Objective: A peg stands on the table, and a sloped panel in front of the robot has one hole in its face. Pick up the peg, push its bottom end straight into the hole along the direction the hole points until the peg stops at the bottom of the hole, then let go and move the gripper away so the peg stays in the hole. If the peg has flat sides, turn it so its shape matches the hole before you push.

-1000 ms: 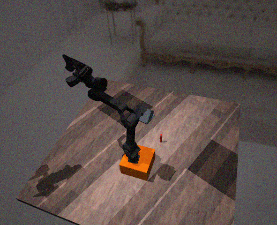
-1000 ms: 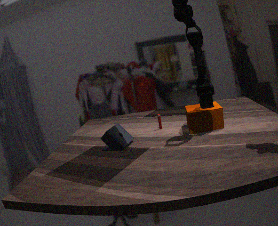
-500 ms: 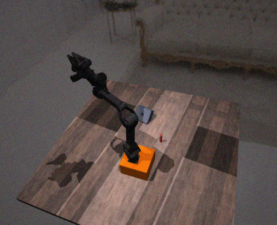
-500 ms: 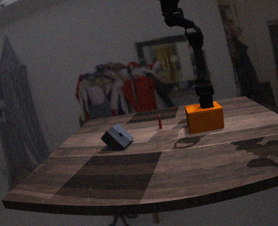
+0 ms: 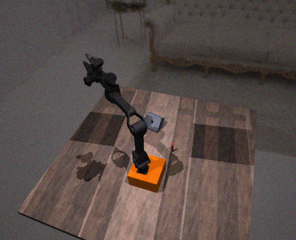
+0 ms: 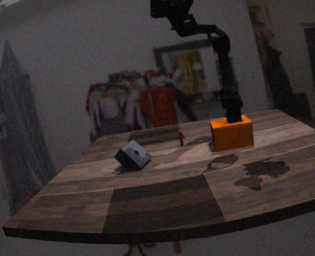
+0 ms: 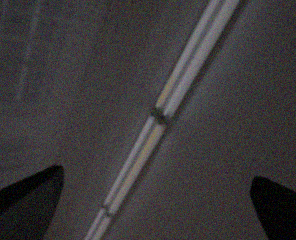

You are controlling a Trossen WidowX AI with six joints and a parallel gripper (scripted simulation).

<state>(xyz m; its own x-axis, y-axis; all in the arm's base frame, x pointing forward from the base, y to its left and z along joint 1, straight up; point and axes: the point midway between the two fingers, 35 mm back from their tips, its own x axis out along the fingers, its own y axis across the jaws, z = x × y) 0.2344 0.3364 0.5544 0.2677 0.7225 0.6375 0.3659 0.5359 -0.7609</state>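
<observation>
Now: the red peg 1 cm ahead of my gripper tip, 49 cm to the right of it and 63 cm below it. Also, from my gripper tip: grey-blue sloped panel: 22 cm ahead, 30 cm to the right, 64 cm below.
</observation>
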